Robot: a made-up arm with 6 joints. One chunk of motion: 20 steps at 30 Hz.
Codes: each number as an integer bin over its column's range. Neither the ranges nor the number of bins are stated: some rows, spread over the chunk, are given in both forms.
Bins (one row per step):
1: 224 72 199 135 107 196
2: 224 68 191 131 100 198
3: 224 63 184 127 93 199
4: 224 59 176 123 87 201
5: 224 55 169 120 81 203
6: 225 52 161 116 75 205
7: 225 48 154 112 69 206
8: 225 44 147 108 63 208
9: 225 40 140 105 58 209
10: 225 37 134 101 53 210
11: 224 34 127 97 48 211
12: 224 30 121 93 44 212
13: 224 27 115 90 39 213
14: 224 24 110 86 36 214
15: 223 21 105 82 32 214
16: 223 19 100 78 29 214
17: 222 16 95 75 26 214
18: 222 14 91 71 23 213
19: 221 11 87 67 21 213
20: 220 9 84 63 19 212
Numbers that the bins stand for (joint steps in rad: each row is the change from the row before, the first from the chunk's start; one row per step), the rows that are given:
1: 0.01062 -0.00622 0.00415 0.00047 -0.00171 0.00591
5: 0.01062 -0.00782 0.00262 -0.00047 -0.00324 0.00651
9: 0.01076 -0.00924 0.00114 -0.00141 -0.00459 0.00703
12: 0.01062 -0.01018 0.00017 -0.00216 -0.00541 0.00729
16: 0.01048 -0.01121 -0.00090 -0.00311 -0.00629 0.00746
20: 0.01006 -0.01215 -0.00172 -0.00405 -0.00688 0.00729
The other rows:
2: 0.01062 -0.00660 0.00374 0.00022 -0.00212 0.00608
3: 0.01062 -0.00707 0.00338 -0.00003 -0.00253 0.00617
4: 0.01062 -0.00745 0.00297 -0.00028 -0.00288 0.00634
6: 0.01076 -0.00811 0.00221 -0.00072 -0.00359 0.00669
7: 0.01076 -0.00848 0.00185 -0.00097 -0.00394 0.00677
8: 0.01076 -0.00886 0.00149 -0.00122 -0.00429 0.00695
10: 0.01076 -0.00952 0.00083 -0.00166 -0.00488 0.00712
11: 0.01062 -0.00980 0.00047 -0.00191 -0.00518 0.00720
13: 0.01062 -0.01046 -0.00014 -0.00235 -0.00571 0.00738
14: 0.01062 -0.01074 -0.00039 -0.00260 -0.00588 0.00746
15: 0.01048 -0.01102 -0.00065 -0.00285 -0.00612 0.00746
17: 0.01034 -0.01149 -0.00116 -0.00329 -0.00647 0.00746
18: 0.01034 -0.01168 -0.00136 -0.00355 -0.00665 0.00738
19: 0.01020 -0.01196 -0.00156 -0.00380 -0.00676 0.00738

